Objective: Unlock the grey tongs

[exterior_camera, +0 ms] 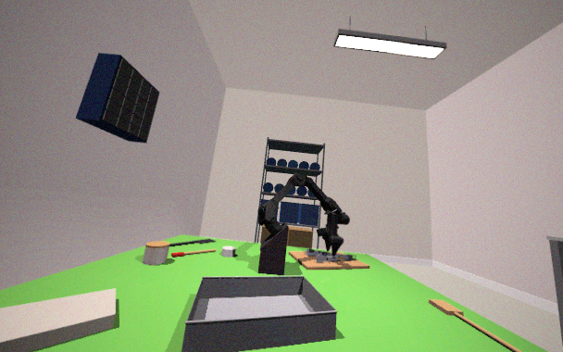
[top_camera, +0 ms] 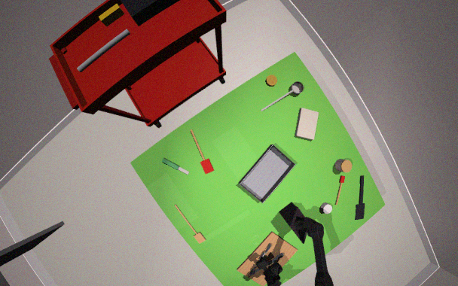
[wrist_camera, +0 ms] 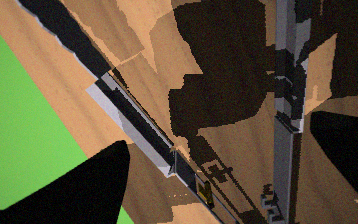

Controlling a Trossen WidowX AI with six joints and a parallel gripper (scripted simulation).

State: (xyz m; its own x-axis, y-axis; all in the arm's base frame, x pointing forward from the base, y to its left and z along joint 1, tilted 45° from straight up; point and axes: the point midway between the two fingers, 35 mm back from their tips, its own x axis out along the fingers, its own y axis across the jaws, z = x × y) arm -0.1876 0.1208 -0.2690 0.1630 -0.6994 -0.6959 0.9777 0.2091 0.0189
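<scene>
The wooden board is 3 cm behind my gripper tip, 1 cm to the right of it and 4 cm below it. The rest, counted from my gripper tip: black tool: 1 cm behind, 79 cm to the right, 4 cm below; grey roasting tin: 52 cm ahead, 27 cm to the right, 2 cm below; red brush: 18 cm ahead, 68 cm to the right, 4 cm below.
</scene>
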